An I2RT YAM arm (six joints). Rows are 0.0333 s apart.
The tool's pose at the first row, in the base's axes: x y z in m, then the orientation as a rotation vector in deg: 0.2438, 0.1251, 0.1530, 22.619, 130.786, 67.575
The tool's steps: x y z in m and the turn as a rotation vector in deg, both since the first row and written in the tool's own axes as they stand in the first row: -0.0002, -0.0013, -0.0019, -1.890, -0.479, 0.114; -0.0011, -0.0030, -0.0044, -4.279, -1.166, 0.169; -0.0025, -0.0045, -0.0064, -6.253, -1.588, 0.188; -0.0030, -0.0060, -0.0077, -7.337, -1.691, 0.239; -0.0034, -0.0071, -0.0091, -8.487, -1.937, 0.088
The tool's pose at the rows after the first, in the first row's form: 0.2428, 0.1230, 0.1529, 22.283, 129.097, 69.475; 0.2421, 0.1199, 0.1530, 21.790, 126.856, 71.754; 0.2421, 0.1171, 0.1532, 21.275, 125.101, 73.660; 0.2417, 0.1151, 0.1527, 20.974, 124.236, 74.775; 0.2412, 0.1134, 0.1526, 20.483, 123.188, 75.781
